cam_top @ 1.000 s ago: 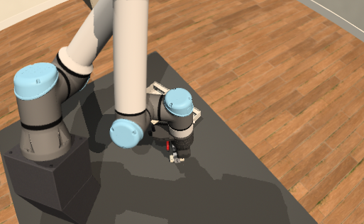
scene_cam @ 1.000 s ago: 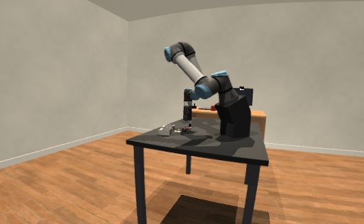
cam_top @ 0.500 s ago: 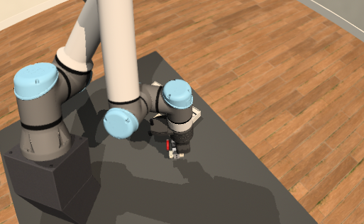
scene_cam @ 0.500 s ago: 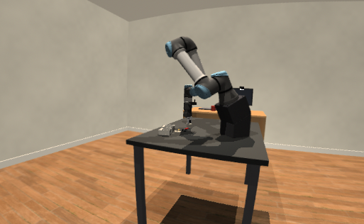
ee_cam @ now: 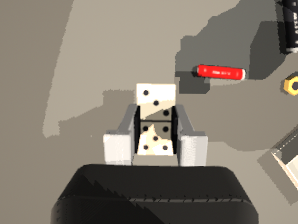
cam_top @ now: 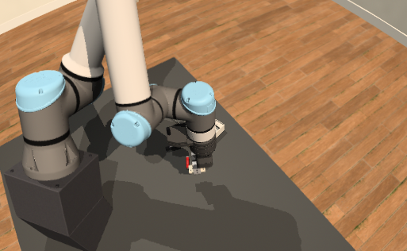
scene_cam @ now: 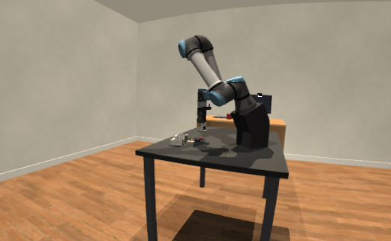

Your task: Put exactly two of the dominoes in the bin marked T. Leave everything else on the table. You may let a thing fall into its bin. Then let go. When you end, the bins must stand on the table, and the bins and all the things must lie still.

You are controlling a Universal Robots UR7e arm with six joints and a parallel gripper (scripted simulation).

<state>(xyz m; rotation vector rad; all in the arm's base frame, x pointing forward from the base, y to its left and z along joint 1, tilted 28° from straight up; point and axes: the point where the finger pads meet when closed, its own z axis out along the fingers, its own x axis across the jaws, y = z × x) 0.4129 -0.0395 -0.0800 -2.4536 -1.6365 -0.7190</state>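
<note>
Now: hand 1 cm past the red cylinder, 7 cm to the right of it and 7 cm above it. The rest, counted from my hand: black cylinder: 3 cm behind, 15 cm to the left, 7 cm below; then yellow nut: 3 cm ahead, 13 cm to the left, 7 cm below.
</note>
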